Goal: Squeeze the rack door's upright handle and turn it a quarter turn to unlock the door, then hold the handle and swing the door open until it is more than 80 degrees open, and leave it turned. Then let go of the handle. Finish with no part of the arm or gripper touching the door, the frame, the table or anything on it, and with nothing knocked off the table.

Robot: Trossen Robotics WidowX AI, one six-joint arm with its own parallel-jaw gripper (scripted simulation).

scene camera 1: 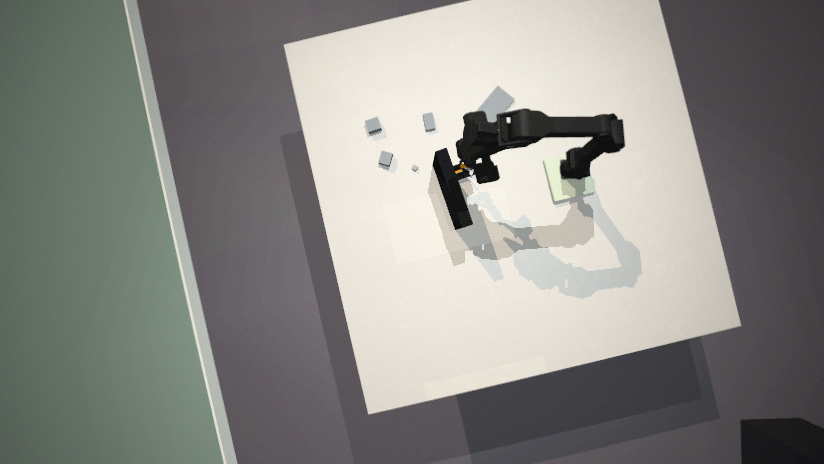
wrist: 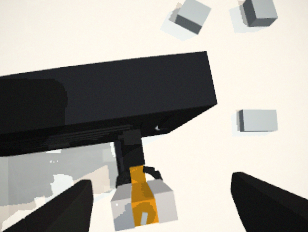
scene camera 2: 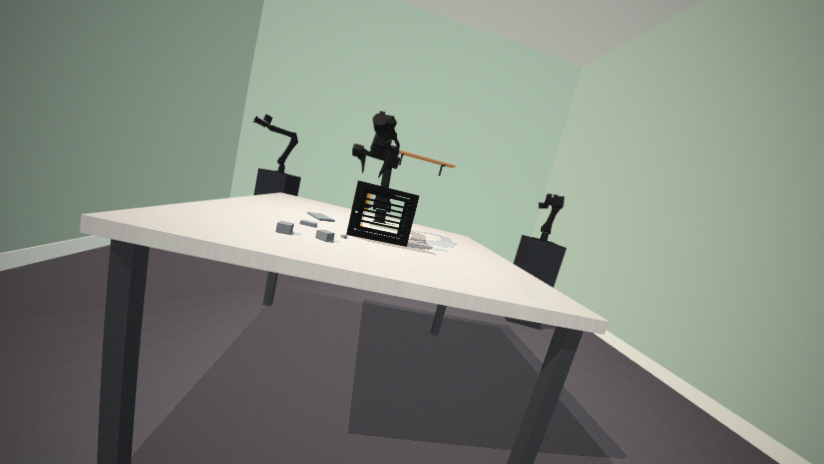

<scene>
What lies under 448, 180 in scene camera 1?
A black rack.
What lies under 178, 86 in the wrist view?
A black rack.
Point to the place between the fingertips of the gripper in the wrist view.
163, 185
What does the gripper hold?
Nothing.
</scene>
